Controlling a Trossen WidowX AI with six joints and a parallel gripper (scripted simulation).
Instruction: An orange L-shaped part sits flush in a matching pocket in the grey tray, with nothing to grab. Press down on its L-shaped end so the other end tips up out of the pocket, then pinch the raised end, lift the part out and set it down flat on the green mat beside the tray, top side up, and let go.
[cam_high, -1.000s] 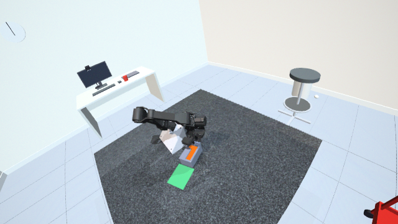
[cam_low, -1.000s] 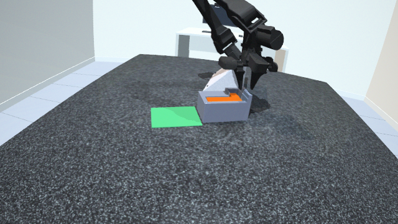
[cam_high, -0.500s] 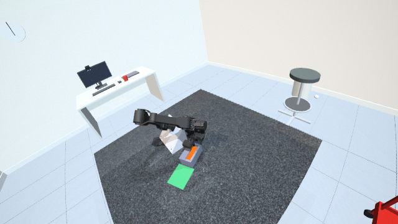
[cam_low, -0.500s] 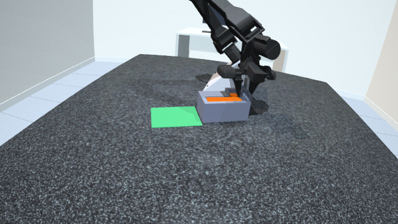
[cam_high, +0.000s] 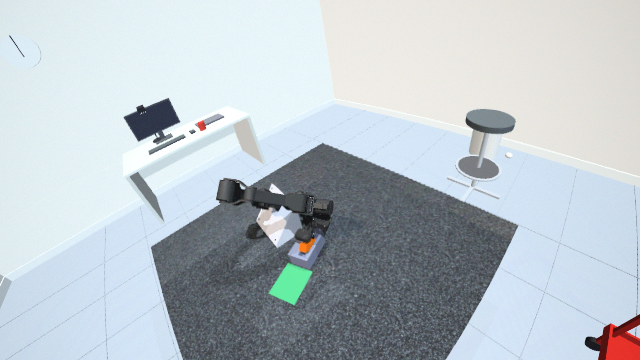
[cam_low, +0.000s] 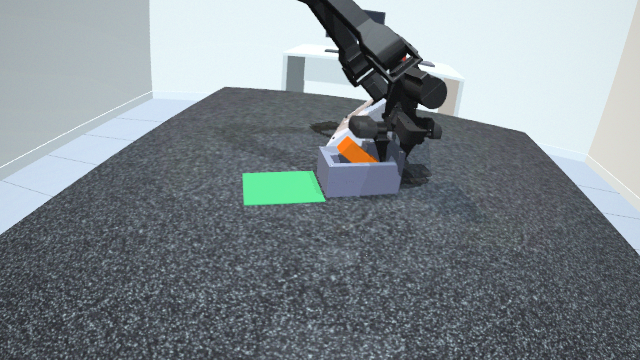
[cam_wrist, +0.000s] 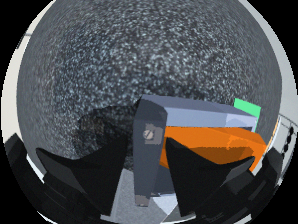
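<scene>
The orange L-shaped part is 20 mm ahead of my gripper tip, 50 mm to the right of it and 10 mm above it. Round my gripper tip: green mat (100 mm ahead, 200 mm to the right, 60 mm below).
</scene>
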